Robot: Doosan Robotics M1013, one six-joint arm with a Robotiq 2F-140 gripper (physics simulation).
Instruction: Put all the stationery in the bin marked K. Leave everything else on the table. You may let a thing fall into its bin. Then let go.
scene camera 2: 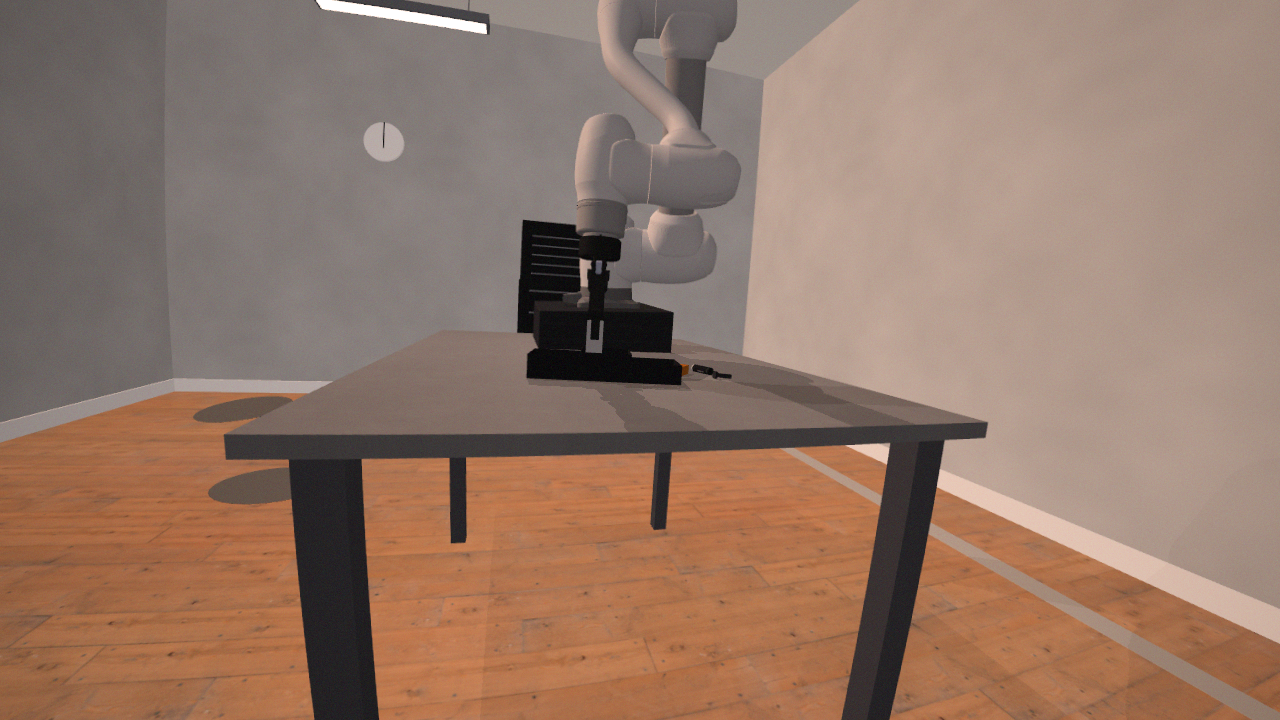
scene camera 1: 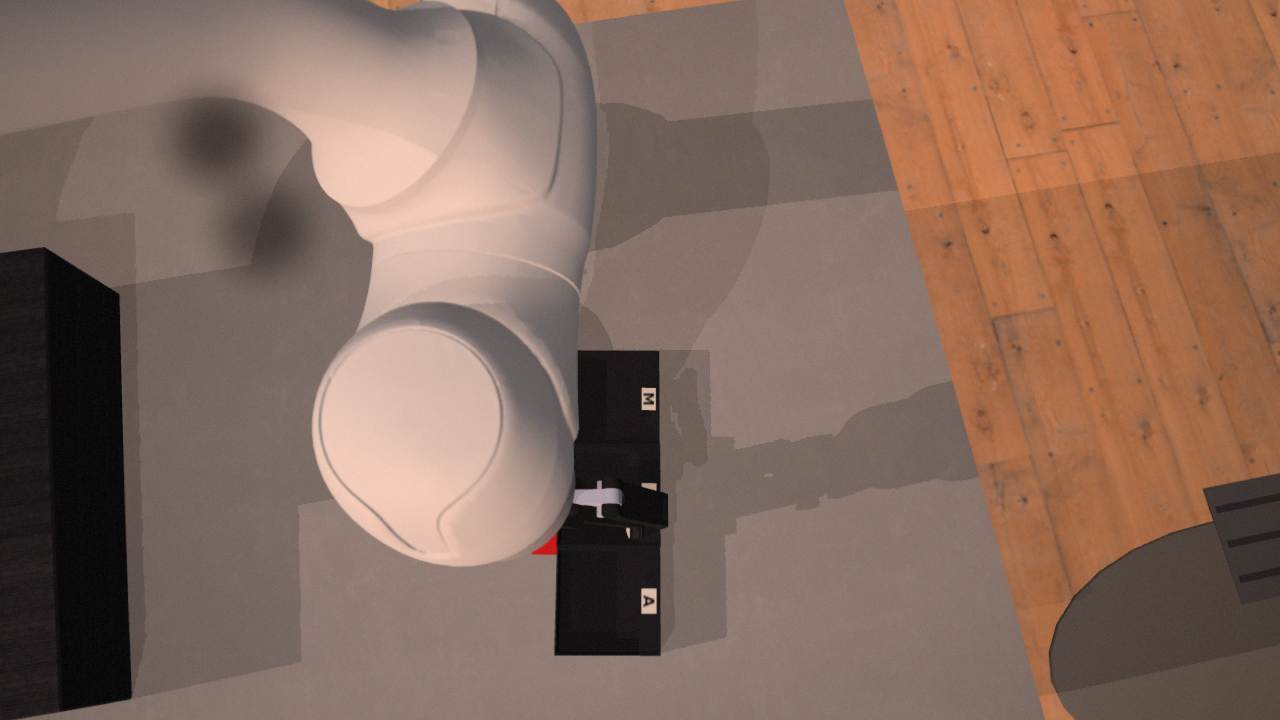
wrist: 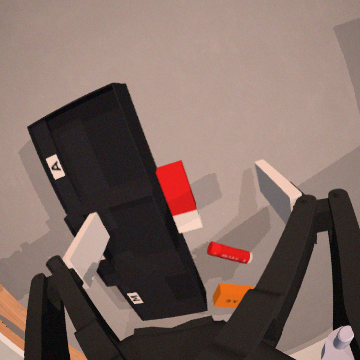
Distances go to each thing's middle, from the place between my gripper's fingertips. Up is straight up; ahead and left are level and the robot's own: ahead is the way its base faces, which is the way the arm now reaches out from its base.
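Labels:
There's the black three-part bin (scene camera 1: 607,585), and my hand is 6 cm short of it, 1 cm to the right of it and 1 cm above it. The red-and-white eraser (wrist: 172,177) is 1 cm to the left of my hand and 2 cm below it.

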